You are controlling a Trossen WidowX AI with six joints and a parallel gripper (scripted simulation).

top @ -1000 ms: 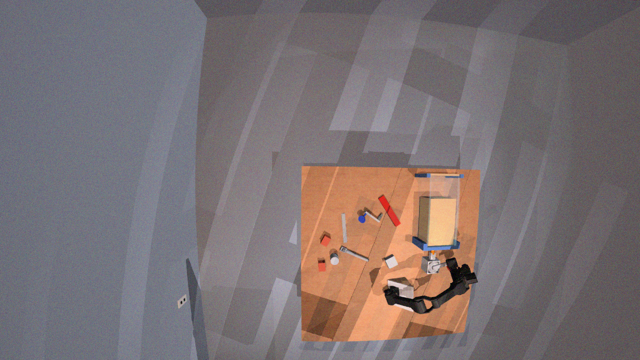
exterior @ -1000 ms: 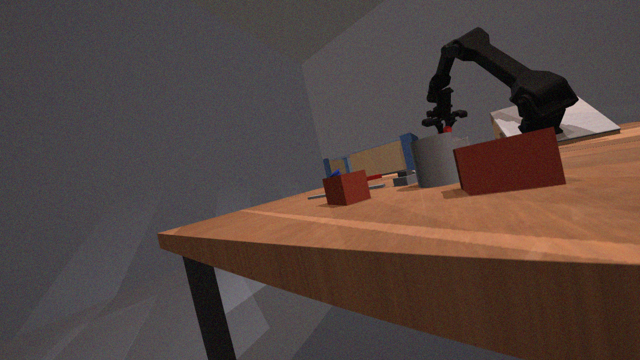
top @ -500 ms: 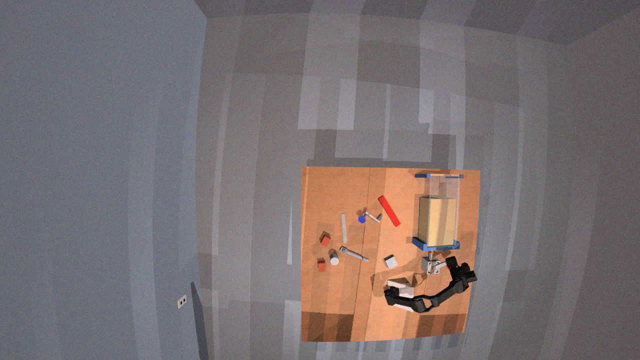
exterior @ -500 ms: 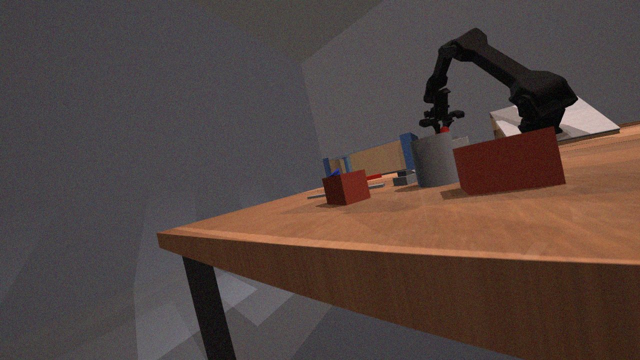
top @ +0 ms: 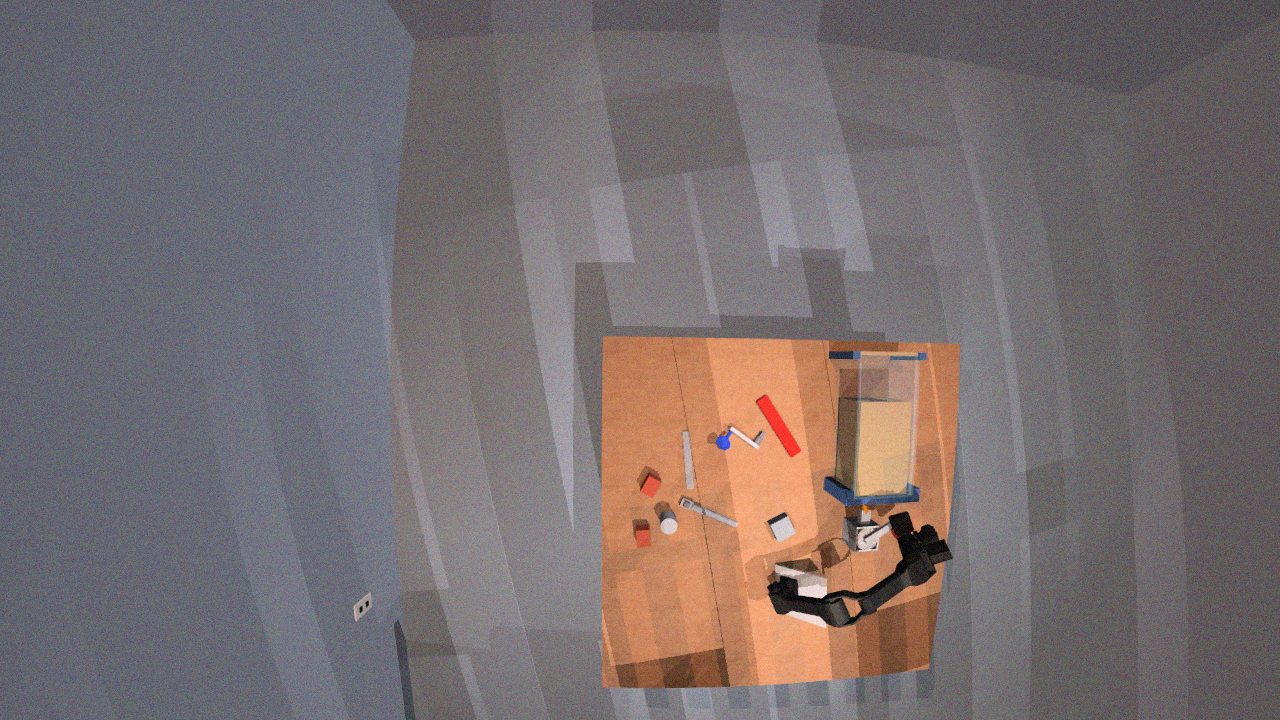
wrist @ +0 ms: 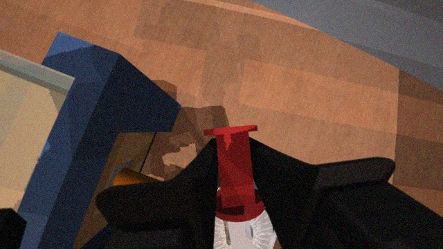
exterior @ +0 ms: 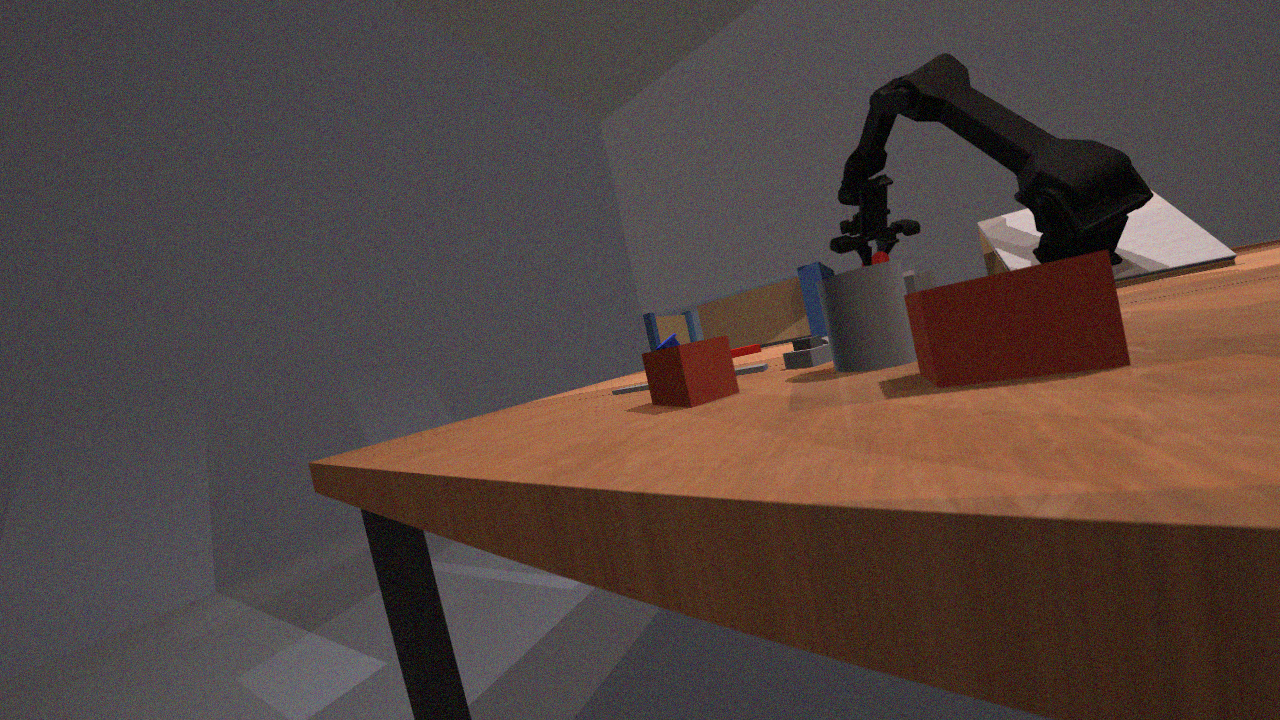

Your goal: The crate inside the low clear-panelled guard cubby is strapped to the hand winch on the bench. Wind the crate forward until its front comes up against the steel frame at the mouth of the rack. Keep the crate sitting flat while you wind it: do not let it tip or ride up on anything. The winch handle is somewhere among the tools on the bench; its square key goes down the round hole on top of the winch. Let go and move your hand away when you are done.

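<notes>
Right now my gripper tip is 1 cm past the red grip and 2 cm to the right of it. From my gripper tip the other things lie so: grey winch 6 cm behind, 10 cm to the left, 10 cm below; then blue steel frame 11 cm ahead, 9 cm to the left, 3 cm below; then red-knobbed crank 2 cm behind, 5 cm to the left, 3 cm below.
</notes>
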